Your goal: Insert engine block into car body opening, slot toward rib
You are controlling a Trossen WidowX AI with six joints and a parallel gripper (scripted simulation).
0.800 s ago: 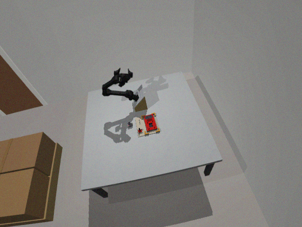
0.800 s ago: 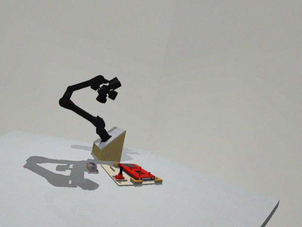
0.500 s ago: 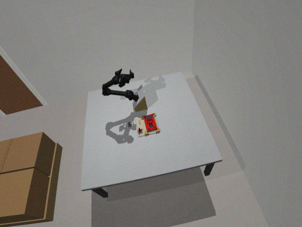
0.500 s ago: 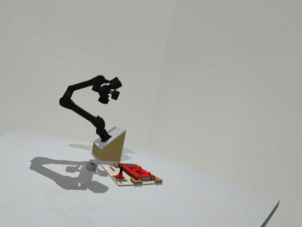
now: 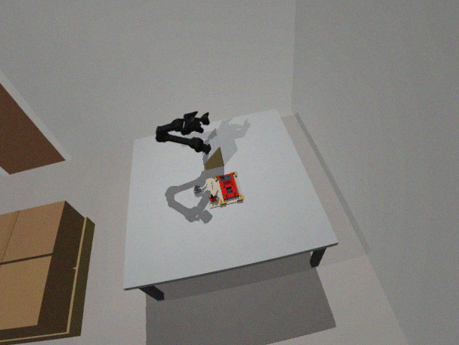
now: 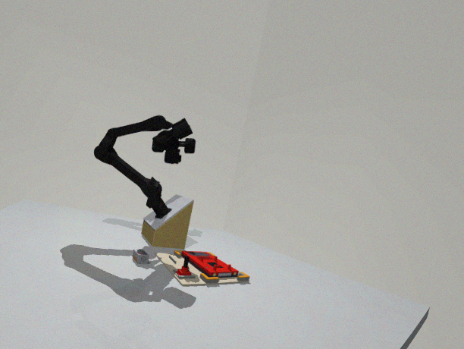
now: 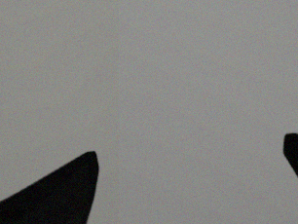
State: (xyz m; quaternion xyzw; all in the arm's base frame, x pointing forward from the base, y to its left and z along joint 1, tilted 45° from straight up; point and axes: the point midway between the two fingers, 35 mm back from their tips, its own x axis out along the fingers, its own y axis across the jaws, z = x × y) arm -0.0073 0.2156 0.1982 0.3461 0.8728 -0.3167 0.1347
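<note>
My gripper tip is 30 cm short of the grey engine block, 19 cm to the left of it and 40 cm above it. Round my gripper tip: black post 42 cm ahead, 11 cm to the right, 38 cm below.
</note>
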